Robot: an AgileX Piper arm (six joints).
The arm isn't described. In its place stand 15 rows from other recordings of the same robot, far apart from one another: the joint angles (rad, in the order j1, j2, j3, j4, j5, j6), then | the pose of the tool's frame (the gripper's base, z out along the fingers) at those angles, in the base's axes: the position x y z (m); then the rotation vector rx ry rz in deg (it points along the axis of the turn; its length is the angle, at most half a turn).
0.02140, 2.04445, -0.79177, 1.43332, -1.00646, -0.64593 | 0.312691 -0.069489 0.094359 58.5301 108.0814 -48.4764
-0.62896, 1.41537, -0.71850, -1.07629, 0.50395, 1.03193 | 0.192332 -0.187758 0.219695 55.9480 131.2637 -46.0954
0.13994, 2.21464, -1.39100, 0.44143, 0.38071, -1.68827 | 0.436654 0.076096 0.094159 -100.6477 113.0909 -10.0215
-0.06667, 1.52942, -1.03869, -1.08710, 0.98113, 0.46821 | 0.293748 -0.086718 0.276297 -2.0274 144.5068 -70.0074
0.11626, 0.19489, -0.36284, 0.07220, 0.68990, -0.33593 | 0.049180 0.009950 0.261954 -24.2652 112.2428 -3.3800
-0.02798, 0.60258, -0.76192, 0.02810, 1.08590, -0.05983 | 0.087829 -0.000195 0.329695 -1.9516 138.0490 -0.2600
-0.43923, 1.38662, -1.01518, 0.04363, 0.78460, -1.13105 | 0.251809 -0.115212 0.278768 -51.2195 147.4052 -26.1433
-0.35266, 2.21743, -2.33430, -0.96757, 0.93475, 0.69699 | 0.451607 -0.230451 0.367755 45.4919 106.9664 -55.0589
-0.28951, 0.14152, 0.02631, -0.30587, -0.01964, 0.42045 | 0.065705 -0.019011 0.197151 18.5377 91.7821 -7.4099
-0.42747, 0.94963, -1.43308, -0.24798, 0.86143, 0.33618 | 0.131507 -0.078533 0.504763 38.5523 99.0858 -20.0744
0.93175, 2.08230, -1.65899, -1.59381, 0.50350, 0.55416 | 0.328353 0.368295 0.263073 -77.9975 75.0886 -31.5871
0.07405, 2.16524, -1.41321, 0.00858, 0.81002, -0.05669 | 0.408614 0.030880 0.107361 -10.9101 174.1634 0.6397
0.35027, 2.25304, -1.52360, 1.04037, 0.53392, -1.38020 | 0.428401 0.199039 0.119566 -61.6727 126.0306 31.0148
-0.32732, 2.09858, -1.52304, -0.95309, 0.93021, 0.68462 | 0.393300 -0.196350 0.186467 35.6440 148.3633 -61.3048
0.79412, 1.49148, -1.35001, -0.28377, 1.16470, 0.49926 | 0.226431 0.197022 0.333838 -27.7274 151.9259 -0.8691
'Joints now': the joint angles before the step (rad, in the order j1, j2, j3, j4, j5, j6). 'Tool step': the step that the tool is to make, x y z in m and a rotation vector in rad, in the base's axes. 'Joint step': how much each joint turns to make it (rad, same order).
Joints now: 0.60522 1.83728 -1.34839 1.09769 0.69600 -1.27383
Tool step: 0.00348 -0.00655 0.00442 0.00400 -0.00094 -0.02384
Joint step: -0.01780 -0.01175 0.00000 -0.00686 0.00000 0.01532
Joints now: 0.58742 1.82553 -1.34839 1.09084 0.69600 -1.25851
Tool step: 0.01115 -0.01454 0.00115 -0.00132 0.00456 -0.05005
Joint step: -0.04477 -0.00380 -0.00002 -0.00809 0.00001 0.01475
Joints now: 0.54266 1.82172 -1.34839 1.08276 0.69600 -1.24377
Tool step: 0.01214 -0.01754 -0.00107 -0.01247 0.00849 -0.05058
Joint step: -0.05220 0.00000 -0.00001 -0.02150 0.00560 0.01924
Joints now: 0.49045 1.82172 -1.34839 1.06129 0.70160 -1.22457
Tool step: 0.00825 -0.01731 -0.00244 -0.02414 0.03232 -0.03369
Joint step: -0.04894 0.00001 0.00002 -0.04487 0.03002 0.04323
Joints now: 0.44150 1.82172 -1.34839 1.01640 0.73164 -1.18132
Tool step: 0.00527 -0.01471 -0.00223 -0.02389 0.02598 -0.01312
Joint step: -0.04110 0.00000 0.00002 -0.03843 0.03638 0.02394
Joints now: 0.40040 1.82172 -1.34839 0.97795 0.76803 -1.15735
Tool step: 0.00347 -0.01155 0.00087 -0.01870 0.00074 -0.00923
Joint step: -0.03047 -0.00609 -0.00003 -0.02758 0.01883 0.00537
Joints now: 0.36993 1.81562 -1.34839 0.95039 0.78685 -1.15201
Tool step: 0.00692 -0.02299 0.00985 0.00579 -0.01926 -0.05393
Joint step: -0.06227 -0.02606 0.00001 -0.00437 0.00953 0.00071
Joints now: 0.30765 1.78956 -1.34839 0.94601 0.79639 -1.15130
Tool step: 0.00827 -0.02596 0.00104 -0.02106 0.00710 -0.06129
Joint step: -0.06845 -0.00755 -0.00001 -0.03499 0.01237 0.02201
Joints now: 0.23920 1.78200 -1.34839 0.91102 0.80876 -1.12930
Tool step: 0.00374 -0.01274 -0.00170 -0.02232 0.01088 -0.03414
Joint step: -0.03101 0.00001 0.00000 -0.03435 0.00232 0.02496
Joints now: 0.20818 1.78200 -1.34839 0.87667 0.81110 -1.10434
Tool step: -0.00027 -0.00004 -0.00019 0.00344 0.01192 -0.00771
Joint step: 0.00001 0.00002 -0.00003 -0.00307 0.00297 0.01626
